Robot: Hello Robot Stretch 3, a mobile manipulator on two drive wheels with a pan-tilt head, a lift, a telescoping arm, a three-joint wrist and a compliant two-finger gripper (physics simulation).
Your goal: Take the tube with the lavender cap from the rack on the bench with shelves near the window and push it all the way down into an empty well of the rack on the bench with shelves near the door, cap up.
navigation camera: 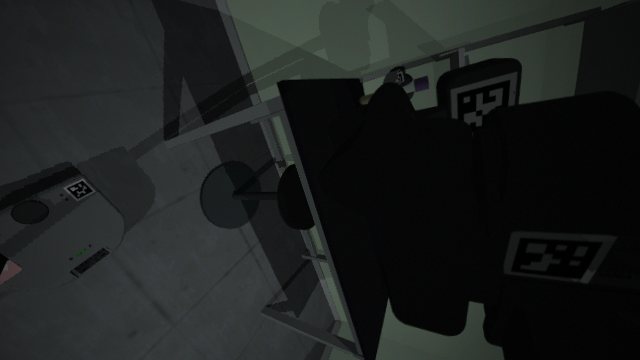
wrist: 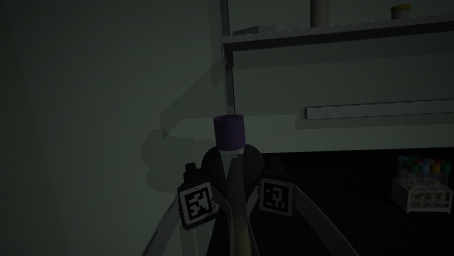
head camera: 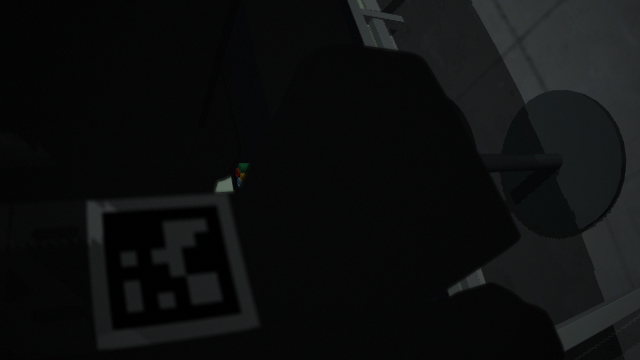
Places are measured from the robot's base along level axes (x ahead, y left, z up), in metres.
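Pixels of known places: gripper, between the fingertips: [wrist: 232, 164]; robot's base, origin of its link: [navigation camera: 33, 211].
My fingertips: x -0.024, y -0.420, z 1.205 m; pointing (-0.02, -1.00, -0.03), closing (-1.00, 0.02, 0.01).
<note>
Ahead of a thing's pixels: the offset from my fingertips to its middle. "*": to the spot under its first point. Level surfaces: height alone.
The tube with the lavender cap {* dx +0.002, dy +0.035, dz +0.034 m} [wrist: 229, 132] [navigation camera: 421, 83] is held cap up in my gripper [wrist: 232, 164] [navigation camera: 401, 86], which is shut on its clear upper body below the cap. The tube leans slightly in the wrist view, and its lower part is yellowish. A clear rack {dx -0.465, dy -0.351, dz -0.262 m} [wrist: 401, 194] with several tubes capped green, blue, red and orange stands on the dark bench top {dz -0.290 m} [wrist: 325, 210], to the right of my gripper and farther off. Its wells are too small and dark to tell which are empty. In the head view, dark robot parts hide my gripper and most of the rack.
A shelf {dz +0.146 m} [wrist: 340, 41] with a pale cylinder {* dx -0.307, dy -0.580, dz +0.215 m} [wrist: 319, 13] and a yellow-lidded jar {* dx -0.577, dy -0.614, dz +0.206 m} [wrist: 401, 12] runs above the bench. A shelf post [wrist: 229, 85] stands behind the cap. A grey rail [wrist: 380, 109] is on the wall. A stool {dx -0.453, dy -0.279, dz -0.569 m} [navigation camera: 294, 200] is at the bench's front edge.
</note>
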